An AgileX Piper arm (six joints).
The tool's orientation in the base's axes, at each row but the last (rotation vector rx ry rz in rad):
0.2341, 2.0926, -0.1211
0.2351, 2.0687, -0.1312
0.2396, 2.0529, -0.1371
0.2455, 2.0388, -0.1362
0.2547, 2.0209, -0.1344
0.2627, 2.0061, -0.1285
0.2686, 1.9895, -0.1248
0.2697, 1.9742, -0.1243
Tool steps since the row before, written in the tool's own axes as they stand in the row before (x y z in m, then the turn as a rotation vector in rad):
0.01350, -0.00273, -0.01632, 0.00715, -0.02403, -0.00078
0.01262, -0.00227, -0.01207, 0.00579, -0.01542, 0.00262
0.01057, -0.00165, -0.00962, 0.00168, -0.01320, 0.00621
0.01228, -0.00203, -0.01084, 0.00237, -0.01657, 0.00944
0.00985, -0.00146, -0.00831, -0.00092, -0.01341, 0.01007
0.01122, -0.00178, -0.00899, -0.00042, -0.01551, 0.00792
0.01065, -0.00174, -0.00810, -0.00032, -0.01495, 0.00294
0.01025, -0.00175, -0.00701, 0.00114, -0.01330, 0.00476
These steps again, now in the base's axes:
-0.02100, 0.00188, -0.00337, -0.00938, -0.02248, -0.00598
-0.01677, 0.00151, -0.00516, -0.00393, -0.01489, -0.00641
-0.01349, 0.00148, -0.00476, 0.00155, -0.01390, -0.00448
-0.01533, 0.00162, -0.00590, 0.00325, -0.01775, -0.00661
-0.01182, 0.00148, -0.00512, 0.00597, -0.01521, -0.00390
-0.01298, 0.00157, -0.00623, 0.00337, -0.01674, -0.00347
-0.01185, 0.00141, -0.00630, -0.00093, -0.01514, -0.00144
-0.01063, 0.00113, -0.00656, 0.00052, -0.01373, -0.00346

